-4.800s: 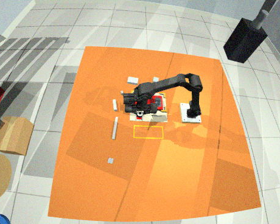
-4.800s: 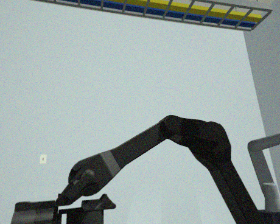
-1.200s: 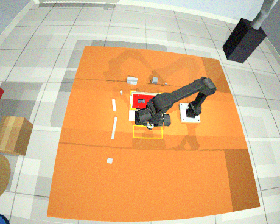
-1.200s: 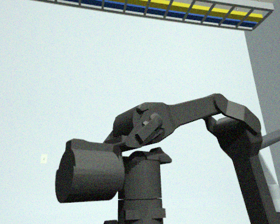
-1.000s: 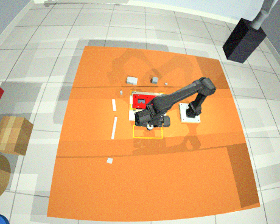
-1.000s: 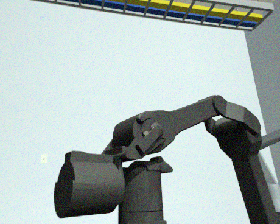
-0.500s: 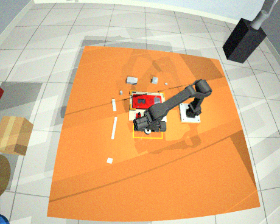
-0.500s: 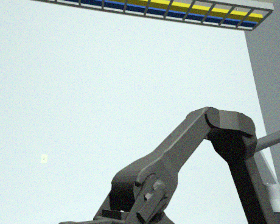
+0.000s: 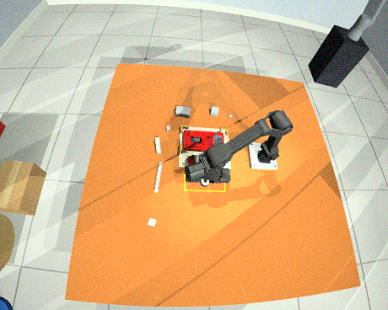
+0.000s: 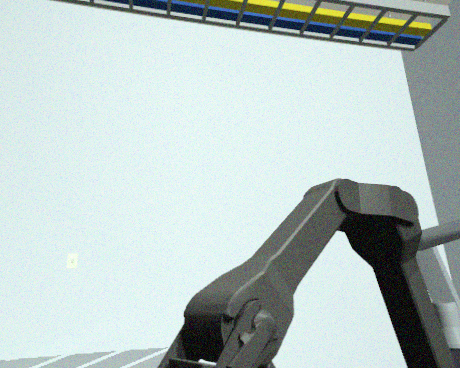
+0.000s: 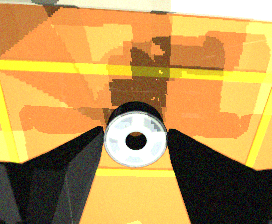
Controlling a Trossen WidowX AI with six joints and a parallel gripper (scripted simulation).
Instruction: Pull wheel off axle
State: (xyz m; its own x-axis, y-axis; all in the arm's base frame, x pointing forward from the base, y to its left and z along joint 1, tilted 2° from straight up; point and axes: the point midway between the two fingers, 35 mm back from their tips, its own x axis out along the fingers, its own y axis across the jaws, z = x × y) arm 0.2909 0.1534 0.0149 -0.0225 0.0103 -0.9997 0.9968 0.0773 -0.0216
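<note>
The wheel is right at my gripper tip.
</note>
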